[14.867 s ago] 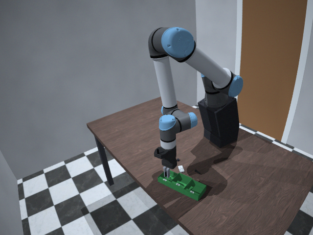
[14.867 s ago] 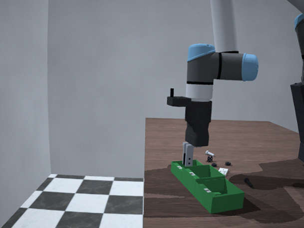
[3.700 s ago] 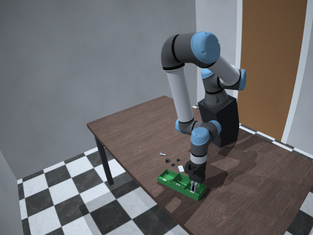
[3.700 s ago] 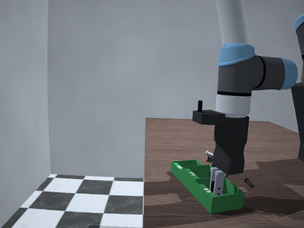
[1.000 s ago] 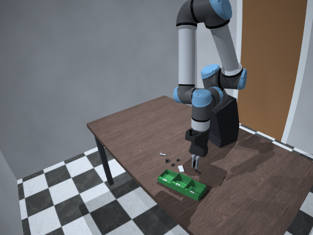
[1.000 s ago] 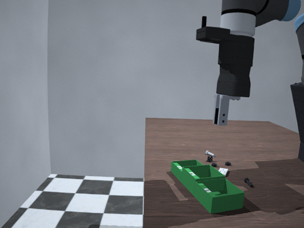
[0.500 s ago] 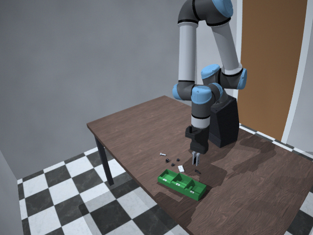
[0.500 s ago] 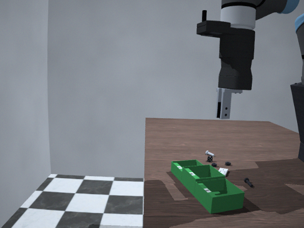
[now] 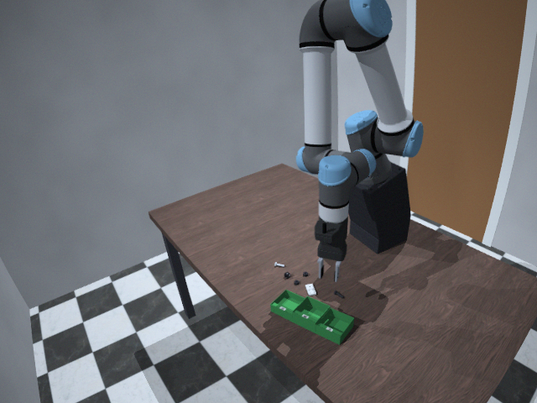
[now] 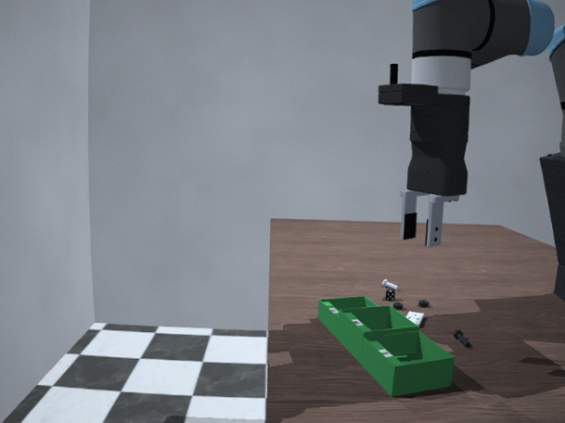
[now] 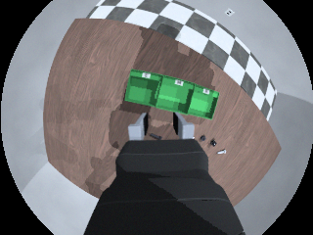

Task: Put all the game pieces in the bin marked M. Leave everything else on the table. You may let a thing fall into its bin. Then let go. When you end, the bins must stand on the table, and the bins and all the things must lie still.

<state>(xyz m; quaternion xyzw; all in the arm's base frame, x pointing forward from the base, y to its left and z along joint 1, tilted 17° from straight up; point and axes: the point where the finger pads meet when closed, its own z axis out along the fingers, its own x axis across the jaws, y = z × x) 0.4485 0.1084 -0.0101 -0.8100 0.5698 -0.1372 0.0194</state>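
Right now the white domino is 6 cm behind my hand, 11 cm to the right of it and 18 cm below it. Round my hand: black die: 7 cm behind, 22 cm to the right, 17 cm below; then green bin: 4 cm ahead, 3 cm to the right, 16 cm below; then black bolt: 10 cm behind, 3 cm to the right, 17 cm below.
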